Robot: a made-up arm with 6 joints.
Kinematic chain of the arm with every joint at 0, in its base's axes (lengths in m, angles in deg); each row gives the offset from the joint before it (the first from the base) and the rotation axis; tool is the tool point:
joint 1: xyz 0 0 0.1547 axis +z
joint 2: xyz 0 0.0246 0 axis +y
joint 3: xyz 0 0 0.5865 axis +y
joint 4: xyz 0 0 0.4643 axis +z
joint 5: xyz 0 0 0 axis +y
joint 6: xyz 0 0 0.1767 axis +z
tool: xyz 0 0 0
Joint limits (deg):
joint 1: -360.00..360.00
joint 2: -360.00..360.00
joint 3: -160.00..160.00
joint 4: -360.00..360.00
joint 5: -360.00..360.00
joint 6: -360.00..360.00
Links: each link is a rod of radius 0.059 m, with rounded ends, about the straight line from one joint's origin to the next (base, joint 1, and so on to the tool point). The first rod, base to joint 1, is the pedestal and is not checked.
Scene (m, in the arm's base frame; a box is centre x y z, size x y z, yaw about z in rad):
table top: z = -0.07
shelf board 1: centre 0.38 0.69 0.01 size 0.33 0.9 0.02 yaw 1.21
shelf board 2: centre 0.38 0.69 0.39 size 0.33 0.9 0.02 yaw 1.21
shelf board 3: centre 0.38 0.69 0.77 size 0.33 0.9 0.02 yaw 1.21
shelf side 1: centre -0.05 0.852 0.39 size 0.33 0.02 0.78 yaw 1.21
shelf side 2: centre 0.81 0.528 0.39 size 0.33 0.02 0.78 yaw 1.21
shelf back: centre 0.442 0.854 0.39 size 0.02 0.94 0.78 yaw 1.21
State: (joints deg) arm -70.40 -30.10 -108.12 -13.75 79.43 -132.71
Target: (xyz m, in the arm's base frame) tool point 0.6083 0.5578 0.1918
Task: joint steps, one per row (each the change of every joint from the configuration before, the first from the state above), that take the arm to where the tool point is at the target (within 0.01 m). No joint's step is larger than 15 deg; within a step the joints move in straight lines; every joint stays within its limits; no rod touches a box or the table.
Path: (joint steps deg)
1: -1.70 -3.34 -12.97 -13.56 7.17 6.99
2: -1.70 -3.35 -12.97 -13.57 7.17 6.99
3: -1.70 -3.34 -12.97 -13.56 7.18 6.99
4: -1.70 -3.34 -12.97 -13.56 7.17 7.00
5: -6.42 0.63 8.16 12.52 -6.23 -2.82
6: -6.42 0.64 8.16 12.53 -6.24 -2.82
7: -6.43 0.63 8.17 12.53 -6.23 -2.82
8: -6.42 0.63 8.16 12.53 -6.23 -2.82
9: -6.42 0.64 8.16 12.52 -6.23 -2.82
10: -13.24 -3.30 7.55 2.65 -1.06 -6.93
11: -13.24 -3.29 7.55 2.65 -1.06 -6.94

